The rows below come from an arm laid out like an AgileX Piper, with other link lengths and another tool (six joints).
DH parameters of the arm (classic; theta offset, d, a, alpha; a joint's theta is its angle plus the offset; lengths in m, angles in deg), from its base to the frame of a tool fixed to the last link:
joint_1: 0 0.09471 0 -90
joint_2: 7.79 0 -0.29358 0
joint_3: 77.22 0 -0.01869 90
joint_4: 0 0.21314 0 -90
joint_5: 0 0 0 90
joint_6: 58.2 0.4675 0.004 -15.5
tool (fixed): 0 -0.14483 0 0
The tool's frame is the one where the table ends.
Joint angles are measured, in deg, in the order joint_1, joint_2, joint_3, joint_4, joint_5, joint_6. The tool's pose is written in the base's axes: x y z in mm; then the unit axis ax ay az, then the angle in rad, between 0 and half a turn. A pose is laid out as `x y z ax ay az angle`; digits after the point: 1 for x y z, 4 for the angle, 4 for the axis.
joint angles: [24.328 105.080 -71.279 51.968 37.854 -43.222]
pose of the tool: 352.7 318.3 18.5 0.2026 0.8450 0.4949 2.9671
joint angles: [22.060 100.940 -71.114 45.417 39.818 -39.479]
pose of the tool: 356.3 288.5 34.2 0.1968 0.8552 0.4795 2.9204
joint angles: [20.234 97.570 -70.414 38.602 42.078 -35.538]
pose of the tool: 352.1 256.6 38.8 0.1958 0.8699 0.4528 2.8926
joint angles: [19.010 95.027 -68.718 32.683 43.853 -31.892]
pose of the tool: 341.6 226.7 33.7 0.2018 0.8844 0.4210 2.8841
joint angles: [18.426 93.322 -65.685 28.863 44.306 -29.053]
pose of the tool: 326.4 204.0 21.4 0.2149 0.8941 0.3929 2.8934
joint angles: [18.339 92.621 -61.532 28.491 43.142 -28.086]
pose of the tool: 308.3 194.1 4.4 0.2320 0.8963 0.3780 2.9208
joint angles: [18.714 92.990 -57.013 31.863 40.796 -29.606]
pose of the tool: 289.8 198.1 -13.7 0.2491 0.8916 0.3781 2.9624
